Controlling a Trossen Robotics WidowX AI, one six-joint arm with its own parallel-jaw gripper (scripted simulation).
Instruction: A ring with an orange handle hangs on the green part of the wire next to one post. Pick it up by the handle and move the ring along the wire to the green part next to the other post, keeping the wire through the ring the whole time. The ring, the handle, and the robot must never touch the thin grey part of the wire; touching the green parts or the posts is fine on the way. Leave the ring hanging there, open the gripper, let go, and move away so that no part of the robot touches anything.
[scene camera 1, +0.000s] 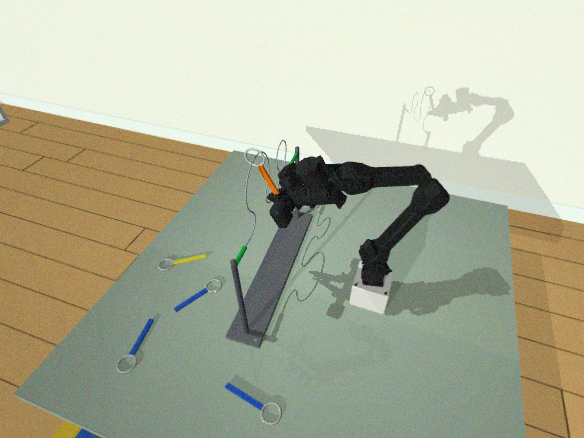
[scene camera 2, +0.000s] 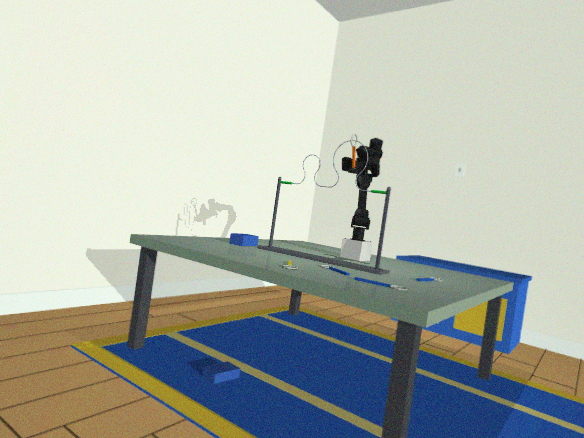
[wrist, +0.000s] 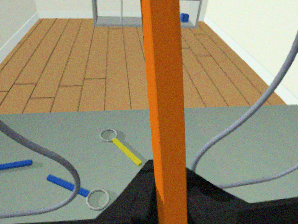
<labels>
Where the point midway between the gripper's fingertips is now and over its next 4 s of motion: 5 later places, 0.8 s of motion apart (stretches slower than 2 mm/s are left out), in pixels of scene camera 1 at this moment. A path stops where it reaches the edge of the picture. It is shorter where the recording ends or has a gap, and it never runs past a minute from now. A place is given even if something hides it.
My gripper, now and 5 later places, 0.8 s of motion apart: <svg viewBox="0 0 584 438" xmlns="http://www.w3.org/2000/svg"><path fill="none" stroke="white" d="M268 197L269 192L271 187L271 181L272 175L272 170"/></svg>
</labels>
